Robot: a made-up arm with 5 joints. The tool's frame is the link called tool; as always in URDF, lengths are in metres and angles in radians.
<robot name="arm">
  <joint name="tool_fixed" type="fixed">
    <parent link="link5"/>
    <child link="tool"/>
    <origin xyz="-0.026 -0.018 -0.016" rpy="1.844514 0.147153 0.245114"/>
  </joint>
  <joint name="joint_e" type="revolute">
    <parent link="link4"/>
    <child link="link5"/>
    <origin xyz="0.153 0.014 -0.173"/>
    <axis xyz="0 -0.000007 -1"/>
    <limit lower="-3.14" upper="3.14" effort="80" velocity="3.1"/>
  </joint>
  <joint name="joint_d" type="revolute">
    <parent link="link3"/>
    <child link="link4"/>
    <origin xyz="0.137 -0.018 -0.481"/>
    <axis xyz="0 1 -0.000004"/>
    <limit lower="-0.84" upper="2.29" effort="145" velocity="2.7"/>
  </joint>
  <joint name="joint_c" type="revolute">
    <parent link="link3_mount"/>
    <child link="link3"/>
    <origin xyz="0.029 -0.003 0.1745"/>
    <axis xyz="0 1 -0.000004"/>
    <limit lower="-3.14" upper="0.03" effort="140" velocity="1.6"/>
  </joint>
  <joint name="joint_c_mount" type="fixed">
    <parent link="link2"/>
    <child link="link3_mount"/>
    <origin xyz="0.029 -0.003 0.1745"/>
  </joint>
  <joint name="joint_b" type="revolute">
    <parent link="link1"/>
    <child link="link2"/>
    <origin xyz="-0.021 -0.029 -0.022"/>
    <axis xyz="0 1 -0.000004"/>
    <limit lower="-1.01" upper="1.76" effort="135" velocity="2.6"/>
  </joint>
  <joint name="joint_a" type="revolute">
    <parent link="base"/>
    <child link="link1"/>
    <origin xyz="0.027 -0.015 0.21"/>
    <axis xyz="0 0 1"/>
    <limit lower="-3.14" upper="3.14" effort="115" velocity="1.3"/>
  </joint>
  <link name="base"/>
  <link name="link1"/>
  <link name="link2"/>
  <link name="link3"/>
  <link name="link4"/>
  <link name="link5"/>
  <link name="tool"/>
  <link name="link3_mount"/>
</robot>
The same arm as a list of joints. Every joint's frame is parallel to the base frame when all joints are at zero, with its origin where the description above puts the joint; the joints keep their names.
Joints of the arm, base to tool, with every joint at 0 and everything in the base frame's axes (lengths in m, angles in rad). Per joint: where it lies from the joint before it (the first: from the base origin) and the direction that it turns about. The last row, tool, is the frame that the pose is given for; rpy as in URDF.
joint_a: axis +z xyz 0.0270 -0.0150 0.2100
joint_b: axis +y xyz -0.0210 -0.0290 -0.0220
joint_c: axis +y xyz 0.0580 -0.0060 0.3490
joint_d: axis +y xyz 0.1370 -0.0180 -0.4810
joint_e: axis -z xyz 0.1530 0.0140 -0.1730
tool: xyz -0.0260 -0.0180 -0.0160 rpy 1.8445 0.1472 0.2451
Joint limits (rad, base to tool): -3.1400..3.1400 -1.0100..1.7600 -3.1400..0.0300 -0.8400..2.2900 -3.1400..3.1400

